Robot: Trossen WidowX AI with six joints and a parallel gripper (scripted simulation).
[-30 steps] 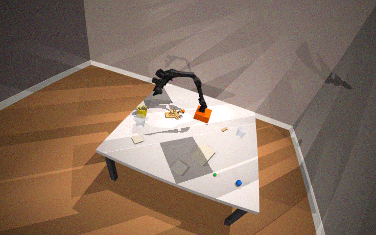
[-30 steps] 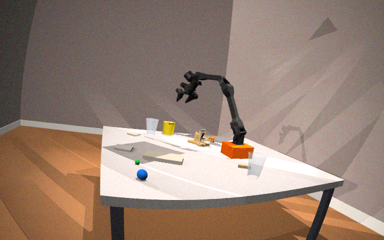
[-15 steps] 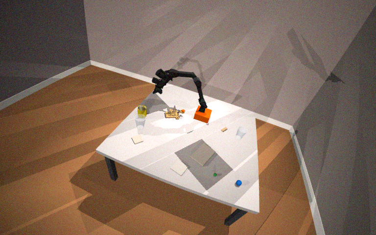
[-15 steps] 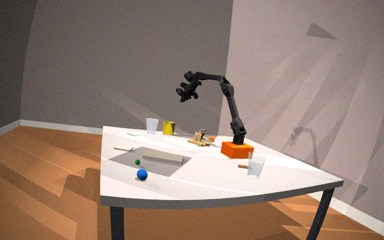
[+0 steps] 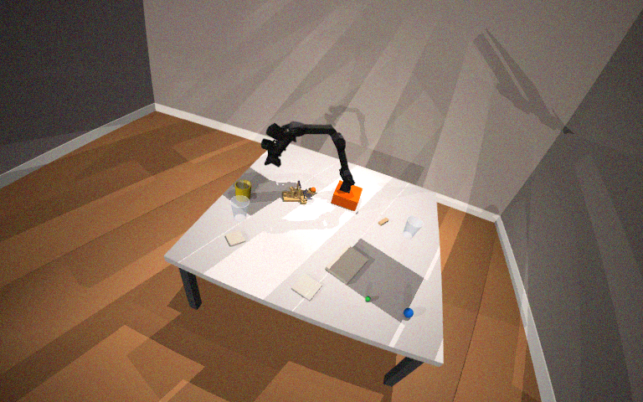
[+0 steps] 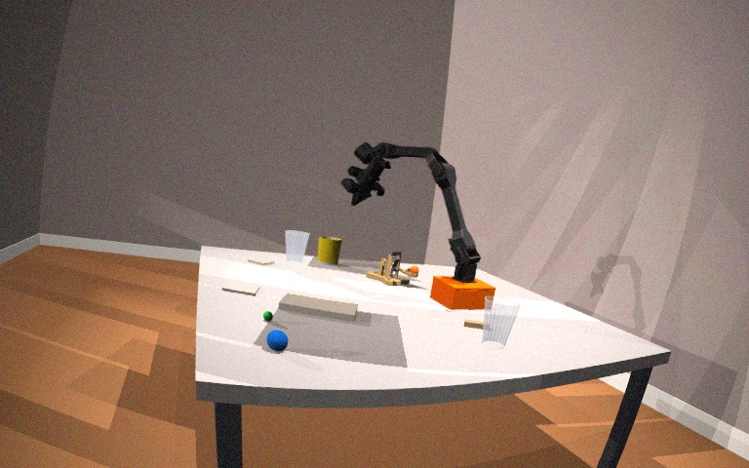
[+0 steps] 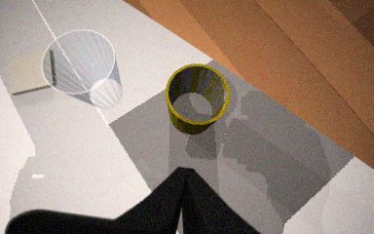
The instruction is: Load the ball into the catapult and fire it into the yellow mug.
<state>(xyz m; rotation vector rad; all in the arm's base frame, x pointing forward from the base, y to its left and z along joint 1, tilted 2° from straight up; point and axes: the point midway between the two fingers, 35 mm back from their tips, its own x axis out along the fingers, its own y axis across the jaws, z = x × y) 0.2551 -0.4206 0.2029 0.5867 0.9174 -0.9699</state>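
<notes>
The orange ball is 250 mm to the left of my gripper tip, 180 mm below it and 170 mm behind it. Also, from my gripper tip: yellow mug: 220 mm below, 100 mm to the right, 40 mm ahead; then small wooden catapult: 200 mm to the left, 190 mm below, 130 mm behind; then small wooden block: 710 mm to the left, 240 mm below, 160 mm behind.
</notes>
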